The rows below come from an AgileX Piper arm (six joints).
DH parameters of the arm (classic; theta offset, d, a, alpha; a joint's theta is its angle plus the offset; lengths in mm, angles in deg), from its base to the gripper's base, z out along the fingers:
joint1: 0 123 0 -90
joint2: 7.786 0 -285.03 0
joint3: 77.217 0 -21.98 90
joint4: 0 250.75 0 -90
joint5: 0 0 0 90
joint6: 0 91 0 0
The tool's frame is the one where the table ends.
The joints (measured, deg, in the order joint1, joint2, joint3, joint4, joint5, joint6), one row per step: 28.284 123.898 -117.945 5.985 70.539 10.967; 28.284 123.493 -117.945 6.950 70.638 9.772; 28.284 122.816 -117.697 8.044 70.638 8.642; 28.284 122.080 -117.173 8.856 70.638 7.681; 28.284 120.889 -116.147 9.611 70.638 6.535; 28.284 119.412 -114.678 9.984 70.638 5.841; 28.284 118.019 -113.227 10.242 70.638 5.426; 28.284 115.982 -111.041 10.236 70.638 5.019; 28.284 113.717 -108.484 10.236 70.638 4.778; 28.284 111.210 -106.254 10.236 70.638 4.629; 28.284 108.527 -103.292 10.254 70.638 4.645; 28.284 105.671 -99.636 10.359 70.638 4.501; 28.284 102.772 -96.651 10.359 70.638 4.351; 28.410 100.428 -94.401 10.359 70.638 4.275; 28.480 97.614 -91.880 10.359 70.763 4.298
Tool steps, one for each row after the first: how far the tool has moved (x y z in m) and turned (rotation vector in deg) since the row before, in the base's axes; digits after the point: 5 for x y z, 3 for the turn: -0.00172 0.00071 0.00343 0.719 -0.106 1.123; -0.00258 0.00046 0.00452 0.908 -0.156 1.053; -0.00283 -0.00015 0.00358 0.598 -0.070 0.897; -0.00441 -0.00111 0.00474 0.488 -0.122 1.068; -0.00536 -0.00226 0.00465 0.180 -0.039 0.646; -0.00514 -0.00233 0.00391 0.110 0.047 0.386; -0.00747 -0.00403 0.00505 -0.163 0.004 0.378; -0.00864 -0.00465 0.00465 -0.189 0.184 0.224; -0.00922 -0.00496 0.00764 0.100 -0.289 0.138; -0.01069 -0.00572 0.00483 -0.113 0.259 -0.015; -0.01223 -0.00640 0.00209 -0.316 0.711 0.133; -0.01186 -0.00638 0.00498 -0.070 0.031 0.140; -0.01000 -0.00446 0.00433 0.030 -0.105 0.197; -0.01188 -0.00592 0.00542 0.086 -0.142 0.071
